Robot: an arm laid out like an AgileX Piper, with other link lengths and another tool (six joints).
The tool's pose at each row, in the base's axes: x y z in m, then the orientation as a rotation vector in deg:
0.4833, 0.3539, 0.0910, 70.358, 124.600, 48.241
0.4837, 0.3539, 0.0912, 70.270, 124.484, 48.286
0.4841, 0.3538, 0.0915, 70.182, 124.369, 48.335
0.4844, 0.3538, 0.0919, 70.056, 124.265, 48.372
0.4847, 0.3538, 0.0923, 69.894, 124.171, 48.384
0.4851, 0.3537, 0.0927, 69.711, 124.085, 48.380
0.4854, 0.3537, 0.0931, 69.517, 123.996, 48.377
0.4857, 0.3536, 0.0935, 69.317, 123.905, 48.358
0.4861, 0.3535, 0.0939, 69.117, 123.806, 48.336
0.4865, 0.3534, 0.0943, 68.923, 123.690, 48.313
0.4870, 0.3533, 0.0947, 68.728, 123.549, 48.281
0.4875, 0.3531, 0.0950, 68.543, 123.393, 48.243
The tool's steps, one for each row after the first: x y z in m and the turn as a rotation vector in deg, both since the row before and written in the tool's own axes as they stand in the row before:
-0.0002, 0.0004, 0.0001, -0.115, -0.069, -0.037
-0.0003, 0.0004, 0.0000, -0.117, -0.066, -0.036
-0.0002, 0.0005, -0.0001, -0.119, -0.067, -0.067
-0.0002, 0.0005, -0.0001, -0.115, -0.076, -0.101
-0.0003, 0.0005, 0.0000, -0.111, -0.081, -0.121
-0.0002, 0.0005, -0.0001, -0.117, -0.083, -0.128
-0.0003, 0.0004, -0.0001, -0.113, -0.094, -0.137
-0.0003, 0.0005, 0.0000, -0.116, -0.101, -0.137
-0.0003, 0.0005, 0.0000, -0.122, -0.114, -0.131
-0.0004, 0.0005, 0.0001, -0.132, -0.137, -0.131
-0.0005, 0.0004, 0.0001, -0.134, -0.151, -0.124

